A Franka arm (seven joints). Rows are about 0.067 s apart.
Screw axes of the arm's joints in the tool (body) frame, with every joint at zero. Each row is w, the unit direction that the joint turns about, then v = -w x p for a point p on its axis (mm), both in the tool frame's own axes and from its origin. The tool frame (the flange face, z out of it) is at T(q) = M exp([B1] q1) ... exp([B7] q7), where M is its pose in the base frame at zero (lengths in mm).
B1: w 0 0 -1 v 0 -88 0
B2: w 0 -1 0 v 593 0 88
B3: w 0 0 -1 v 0 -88 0
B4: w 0 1 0 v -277 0 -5.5
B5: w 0 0 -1 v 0 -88 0
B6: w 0 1 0 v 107 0 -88
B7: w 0 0 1 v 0 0 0
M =
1 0 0 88
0 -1 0 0
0 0 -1 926
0 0 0 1
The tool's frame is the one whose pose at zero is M.
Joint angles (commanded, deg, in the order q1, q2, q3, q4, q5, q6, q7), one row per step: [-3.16, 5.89, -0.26, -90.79, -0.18, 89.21, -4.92]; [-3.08, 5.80, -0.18, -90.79, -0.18, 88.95, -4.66]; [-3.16, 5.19, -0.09, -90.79, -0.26, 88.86, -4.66]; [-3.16, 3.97, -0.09, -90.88, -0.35, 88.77, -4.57]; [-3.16, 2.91, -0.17, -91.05, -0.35, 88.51, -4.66]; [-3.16, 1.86, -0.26, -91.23, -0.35, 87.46, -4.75]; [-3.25, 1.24, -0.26, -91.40, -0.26, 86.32, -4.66]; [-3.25, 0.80, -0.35, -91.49, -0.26, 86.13, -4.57]
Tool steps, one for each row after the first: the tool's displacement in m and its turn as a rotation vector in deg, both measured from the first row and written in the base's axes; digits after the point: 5 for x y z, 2 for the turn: [-0.00079, 0.00163, 0.00058, -0.02, 0.17, -0.10]; [-0.00342, 0.00168, 0.00660, -0.11, -0.34, -0.08]; [-0.00878, 0.00180, 0.01795, -0.27, -1.38, -0.16]; [-0.01411, 0.00133, 0.02671, -0.30, -2.01, -0.16]; [-0.02113, 0.00085, 0.03412, -0.28, -1.83, -0.16]; [-0.02645, 0.00045, 0.03722, -0.16, -1.14, -0.35]; [-0.02899, -0.00027, 0.04048, -0.18, -1.30, -0.53]
